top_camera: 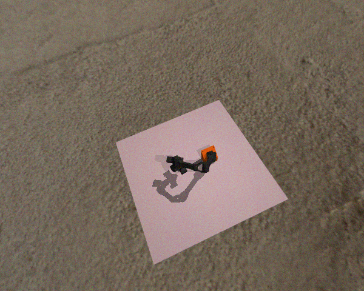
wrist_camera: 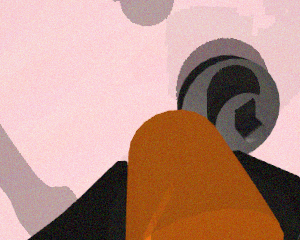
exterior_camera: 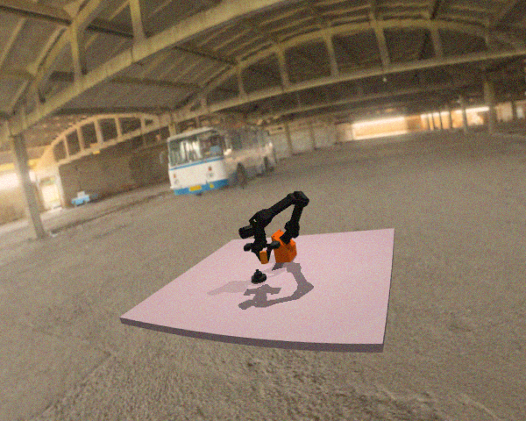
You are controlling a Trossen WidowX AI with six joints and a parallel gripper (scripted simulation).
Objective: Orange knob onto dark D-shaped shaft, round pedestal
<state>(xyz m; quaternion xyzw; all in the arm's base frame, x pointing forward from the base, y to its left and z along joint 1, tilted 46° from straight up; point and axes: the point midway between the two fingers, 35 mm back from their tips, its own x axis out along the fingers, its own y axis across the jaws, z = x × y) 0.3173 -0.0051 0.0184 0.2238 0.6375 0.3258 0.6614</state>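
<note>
Right now the round pedestal is 8 cm below my gripper tip, 6 cm to the right of it and 1 cm behind it. The rest, counted from my gripper tip: orange knob 2 cm above.
</note>
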